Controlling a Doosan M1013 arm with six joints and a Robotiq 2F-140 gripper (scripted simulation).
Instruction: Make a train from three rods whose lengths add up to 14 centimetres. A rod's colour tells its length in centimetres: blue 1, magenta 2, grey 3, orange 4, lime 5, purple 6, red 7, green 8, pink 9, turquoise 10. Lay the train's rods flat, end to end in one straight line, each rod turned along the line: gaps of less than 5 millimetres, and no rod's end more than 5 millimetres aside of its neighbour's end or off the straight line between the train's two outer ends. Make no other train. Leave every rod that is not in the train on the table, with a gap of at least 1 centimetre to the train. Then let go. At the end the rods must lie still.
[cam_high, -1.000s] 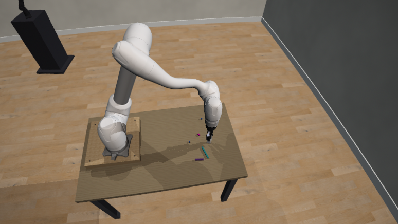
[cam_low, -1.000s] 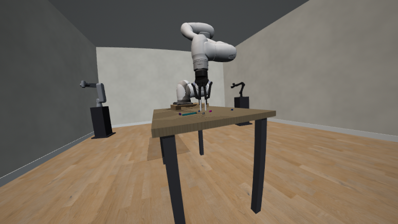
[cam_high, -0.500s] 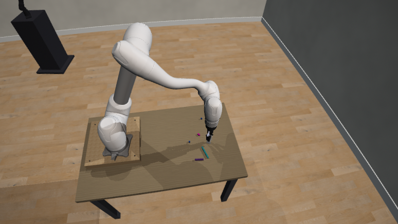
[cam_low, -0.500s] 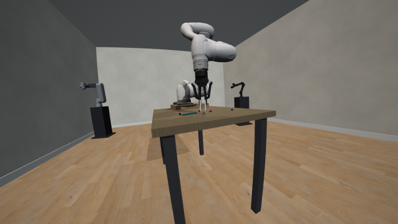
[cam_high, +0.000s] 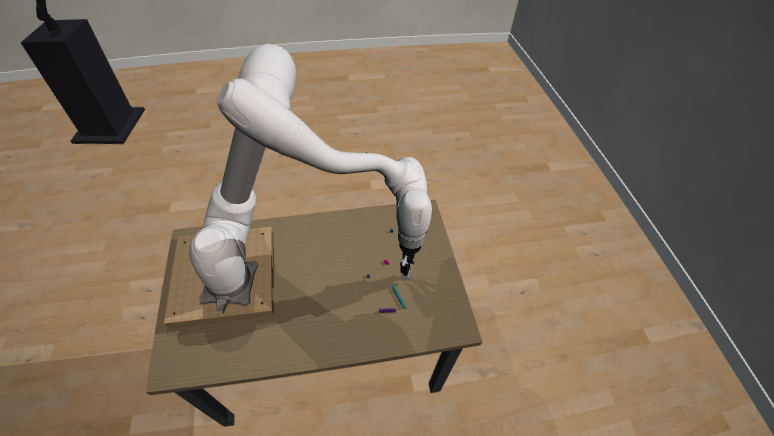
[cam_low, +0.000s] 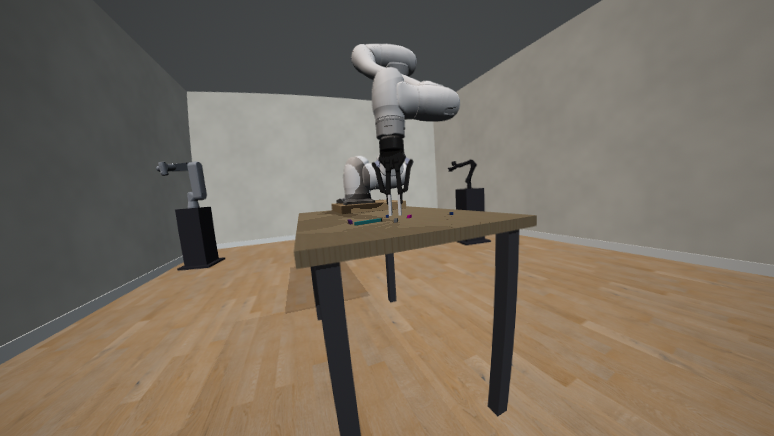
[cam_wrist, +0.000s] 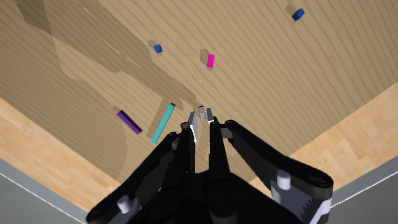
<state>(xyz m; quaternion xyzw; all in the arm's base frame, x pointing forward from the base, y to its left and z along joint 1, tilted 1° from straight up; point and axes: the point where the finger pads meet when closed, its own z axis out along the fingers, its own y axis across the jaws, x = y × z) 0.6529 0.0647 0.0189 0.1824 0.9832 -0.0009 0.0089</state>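
Right now the grey rod is 50 mm below my hand. The rest, counted from my hand: purple rod 140 mm to the right, 70 mm behind, 50 mm below; turquoise rod 80 mm to the right, 50 mm below, 30 mm behind; magenta rod 70 mm to the left, 70 mm behind, 50 mm below.
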